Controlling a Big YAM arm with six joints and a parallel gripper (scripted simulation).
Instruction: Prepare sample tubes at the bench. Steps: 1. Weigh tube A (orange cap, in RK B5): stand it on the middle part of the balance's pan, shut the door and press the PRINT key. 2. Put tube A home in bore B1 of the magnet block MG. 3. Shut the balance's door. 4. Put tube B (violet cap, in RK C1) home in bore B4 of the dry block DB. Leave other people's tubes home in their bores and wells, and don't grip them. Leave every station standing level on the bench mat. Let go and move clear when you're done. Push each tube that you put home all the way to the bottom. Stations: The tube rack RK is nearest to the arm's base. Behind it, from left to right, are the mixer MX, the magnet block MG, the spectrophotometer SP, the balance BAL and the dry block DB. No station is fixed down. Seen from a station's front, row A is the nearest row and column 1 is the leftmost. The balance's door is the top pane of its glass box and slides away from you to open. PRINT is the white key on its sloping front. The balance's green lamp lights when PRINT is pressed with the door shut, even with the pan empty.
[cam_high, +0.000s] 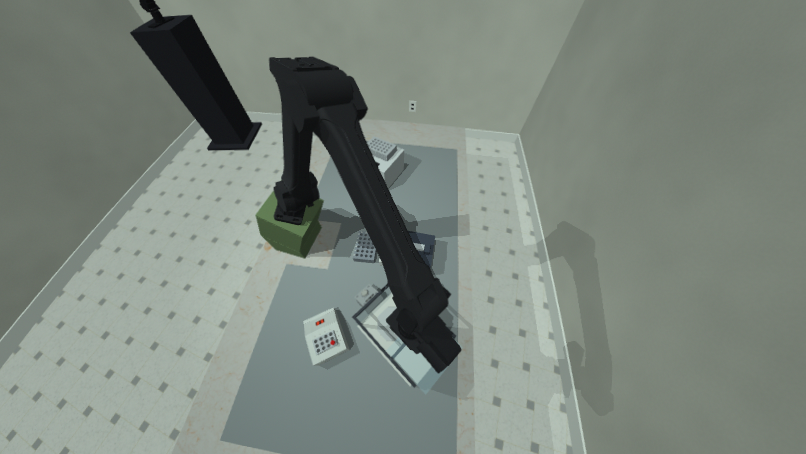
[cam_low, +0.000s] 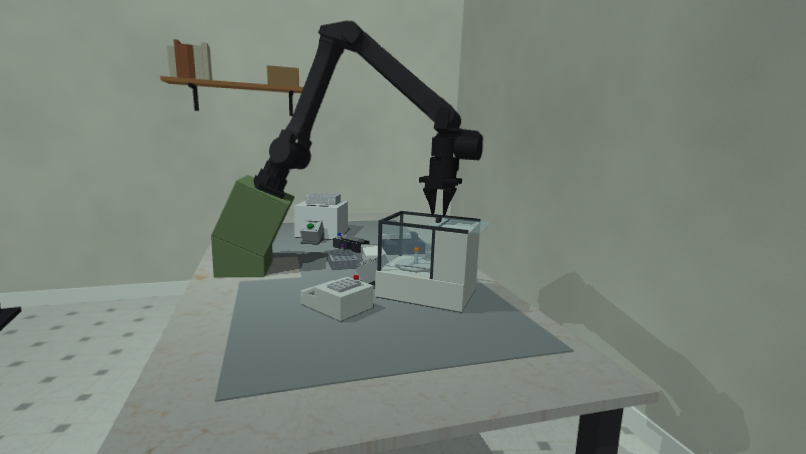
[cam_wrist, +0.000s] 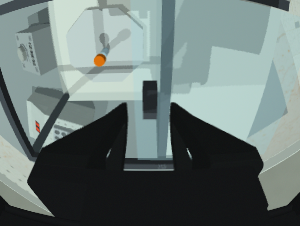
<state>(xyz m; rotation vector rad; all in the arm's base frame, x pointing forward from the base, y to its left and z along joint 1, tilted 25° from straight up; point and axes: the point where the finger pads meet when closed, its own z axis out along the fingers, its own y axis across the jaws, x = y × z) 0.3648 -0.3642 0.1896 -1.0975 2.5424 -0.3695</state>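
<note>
Right now my hand is 20 mm short of the balance door, 20 mm to the left of it and 20 mm above it. Round my hand: red-capped tube 230 mm behind, 20 mm to the right, 170 mm below; balance pan 40 mm behind, 40 mm to the left, 160 mm below; dry block DB 280 mm behind, 10 mm to the left, 200 mm below.
</note>
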